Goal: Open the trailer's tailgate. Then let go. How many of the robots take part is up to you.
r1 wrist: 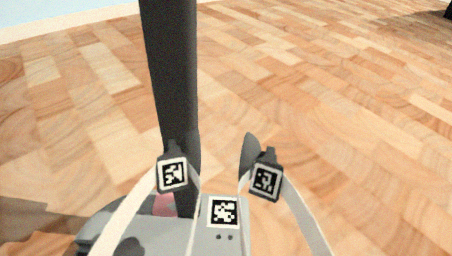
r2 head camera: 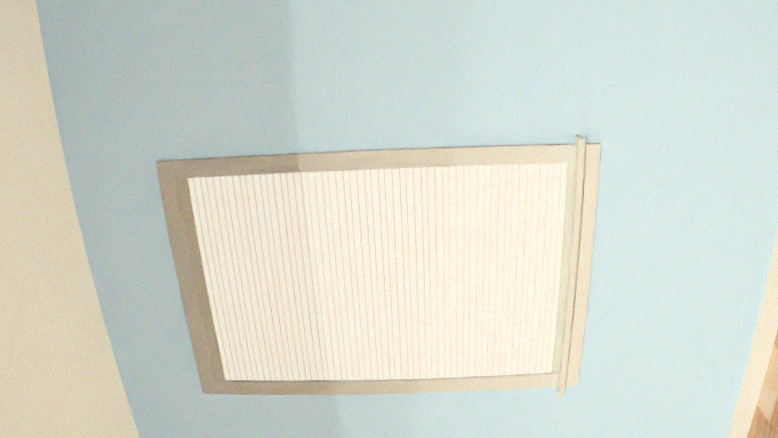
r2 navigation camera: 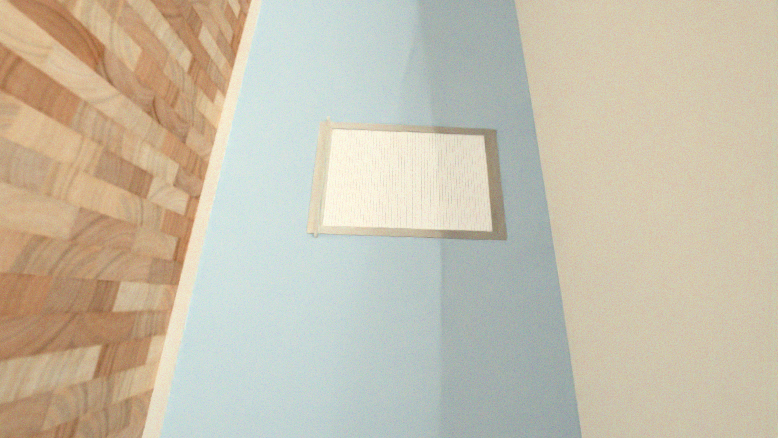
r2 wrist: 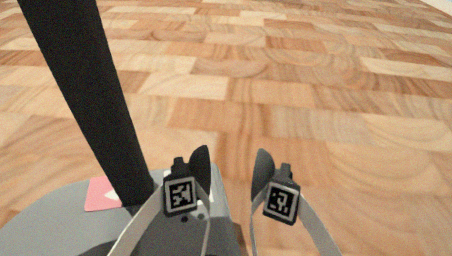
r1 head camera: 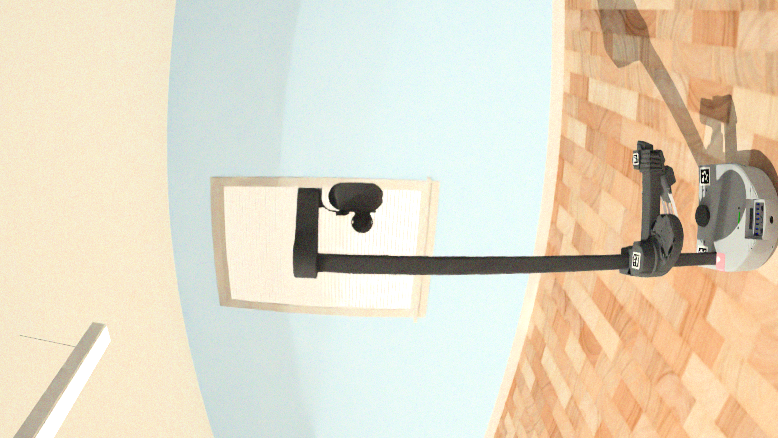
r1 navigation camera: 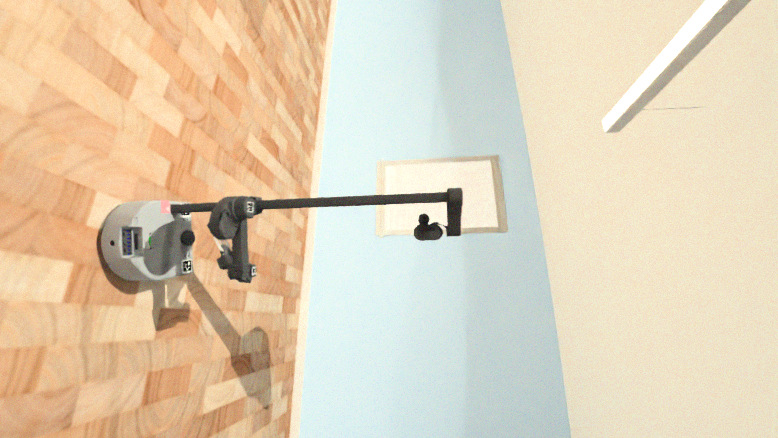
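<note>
The trailer and its tailgate cannot be made out in any view. My r1 gripper [r1 wrist: 221,157] is open in the r1 wrist view, with its fingertips apart beside r1's own mast and above its base; there is no object between them. My r2 gripper [r2 wrist: 231,167] is open in the r2 wrist view, its fingertips apart over r2's own base edge and the wooden floor, also with no object between them. The other robot, r2, stands upright with its arm drawn in, its base [r1 head camera: 734,244] [r1 navigation camera: 146,266] showing in the r1 head and navigation views.
A framed window with a pleated blind [r1 head camera: 261,244] [r1 navigation camera: 424,179] [r2 head camera: 408,272] [r2 navigation camera: 408,179] is on the light blue wall. A white ceiling lamp [r1 head camera: 70,391] [r1 navigation camera: 658,70] hangs above. A small part of a dark object [r1 wrist: 449,11] shows at the r1 wrist view's top right edge.
</note>
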